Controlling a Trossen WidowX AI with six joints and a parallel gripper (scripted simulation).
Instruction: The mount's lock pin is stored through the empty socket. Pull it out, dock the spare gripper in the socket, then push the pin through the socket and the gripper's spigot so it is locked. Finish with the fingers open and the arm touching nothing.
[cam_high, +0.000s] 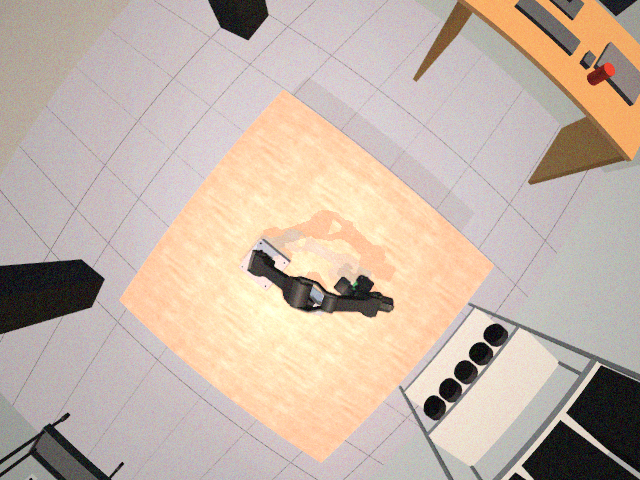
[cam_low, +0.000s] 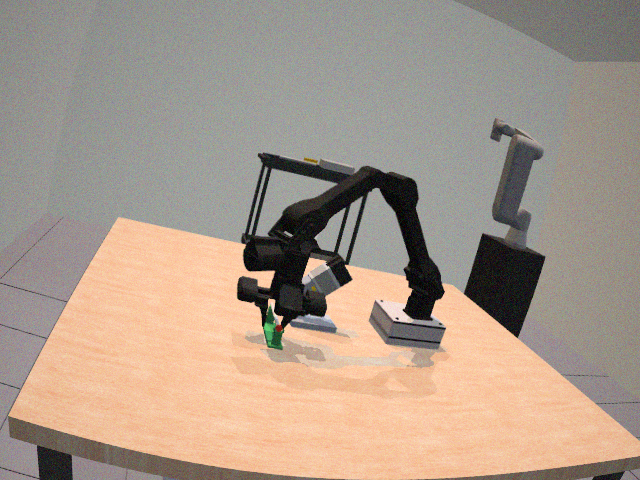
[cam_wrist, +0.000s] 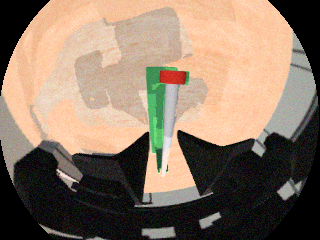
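The green cradle lies 10 mm to the left of my gripper tip and 10 mm above it. The rest, counted from my gripper tip: grey mount (110 mm behind, 90 mm to the right, 40 mm above); spare gripper (130 mm behind, 90 mm to the right, 100 mm above).
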